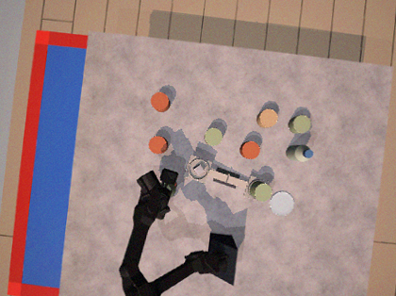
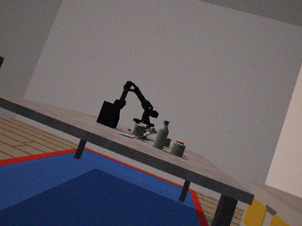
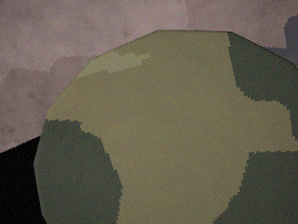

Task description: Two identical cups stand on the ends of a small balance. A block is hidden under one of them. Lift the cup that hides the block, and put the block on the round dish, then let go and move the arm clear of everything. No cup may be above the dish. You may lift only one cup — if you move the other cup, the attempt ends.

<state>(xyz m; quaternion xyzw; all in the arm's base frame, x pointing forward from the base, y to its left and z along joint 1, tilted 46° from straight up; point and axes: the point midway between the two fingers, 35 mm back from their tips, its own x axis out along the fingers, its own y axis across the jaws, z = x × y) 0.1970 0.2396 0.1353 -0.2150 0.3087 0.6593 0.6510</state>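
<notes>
My gripper tip is 20 mm to the left of the red object and 20 mm above it. From my gripper tip the other things lie so: pale block: 110 mm to the right, 110 mm ahead, 60 mm above; then balance: 240 mm to the right, 100 mm ahead, 10 mm above; then white round dish: 490 mm to the right, 40 mm ahead, 30 mm below.
</notes>
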